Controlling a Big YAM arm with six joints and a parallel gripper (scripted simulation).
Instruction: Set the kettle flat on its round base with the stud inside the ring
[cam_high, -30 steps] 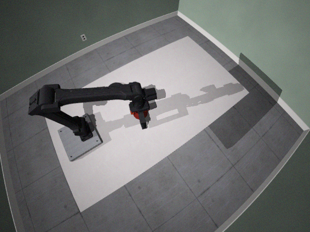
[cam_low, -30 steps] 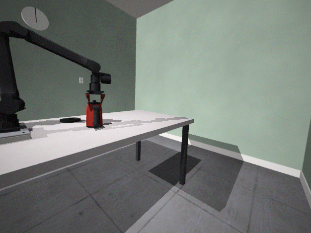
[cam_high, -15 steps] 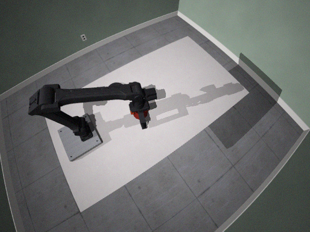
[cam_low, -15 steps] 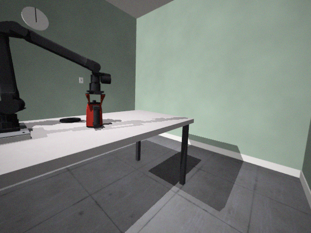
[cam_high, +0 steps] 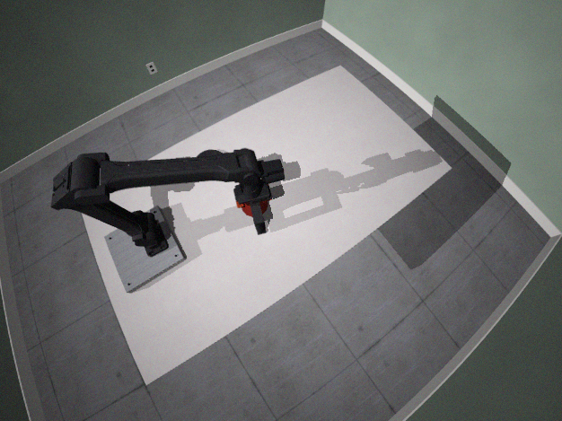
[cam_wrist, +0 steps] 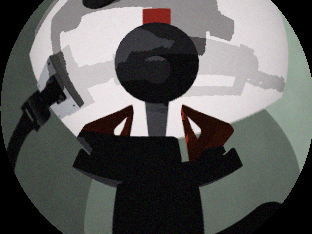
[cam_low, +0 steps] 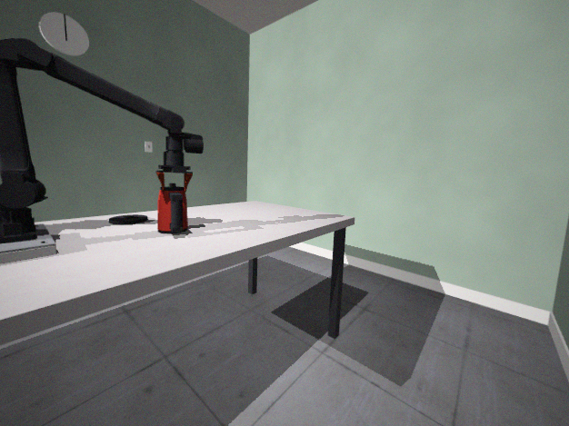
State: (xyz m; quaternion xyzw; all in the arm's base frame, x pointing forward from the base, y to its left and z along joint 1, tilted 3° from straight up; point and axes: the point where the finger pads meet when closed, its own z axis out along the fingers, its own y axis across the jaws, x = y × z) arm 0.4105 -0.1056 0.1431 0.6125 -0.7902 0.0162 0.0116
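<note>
My hand is 8 cm above the red kettle, 2 cm to the right of it and 1 cm short of it. Also, from my hand: black round base: 34 cm to the left, 16 cm below, 7 cm behind.
</note>
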